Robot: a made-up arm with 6 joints.
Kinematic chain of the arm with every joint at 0, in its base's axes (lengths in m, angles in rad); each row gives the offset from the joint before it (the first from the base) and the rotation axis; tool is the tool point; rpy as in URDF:
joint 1: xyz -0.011 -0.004 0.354 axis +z
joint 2: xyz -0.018 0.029 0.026 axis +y
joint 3: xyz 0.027 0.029 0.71 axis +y
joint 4: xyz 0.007 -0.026 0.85 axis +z
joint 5: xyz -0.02 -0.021 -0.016 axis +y
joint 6: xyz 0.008 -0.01 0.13 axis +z
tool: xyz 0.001 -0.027 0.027 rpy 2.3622 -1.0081 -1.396
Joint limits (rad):
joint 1: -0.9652..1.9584
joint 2: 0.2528..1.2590
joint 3: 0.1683..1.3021
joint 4: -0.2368..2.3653
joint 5: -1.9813..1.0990
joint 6: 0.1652..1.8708
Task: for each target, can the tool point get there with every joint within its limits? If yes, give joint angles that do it. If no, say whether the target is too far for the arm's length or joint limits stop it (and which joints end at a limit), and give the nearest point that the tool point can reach.
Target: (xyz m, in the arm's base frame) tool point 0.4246 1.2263 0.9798
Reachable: yes | joints 1.2579 0.4628 1.0588 2.0231 -0.6634 1.6220
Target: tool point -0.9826 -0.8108 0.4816
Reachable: no: joint limits stop it (at a limit: joint 1, joint 2, joint 3, joint 5, joint 6) | nearest point 0.4334 -0.8768 0.9938 | short by 1.507 m
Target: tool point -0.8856 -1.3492 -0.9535
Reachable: no: too far | nearest point 0.4903 -0.9488 -0.2111 | short by 1.614 m
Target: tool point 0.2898 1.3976 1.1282
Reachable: yes | joints 1.4366 0.9555 0.2754 0.9910 -1.1981 1.7372
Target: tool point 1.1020 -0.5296 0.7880
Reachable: yes | joints -0.3598 0.5311 1.1130 2.1406 -1.5419 1.5808
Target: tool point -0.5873 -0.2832 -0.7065
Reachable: no: joint limits stop it (at a limit: joint 1, joint 2, joint 3, joint 5) | nearest point -0.4875 0.9188 -0.2352 | short by 1.295 m
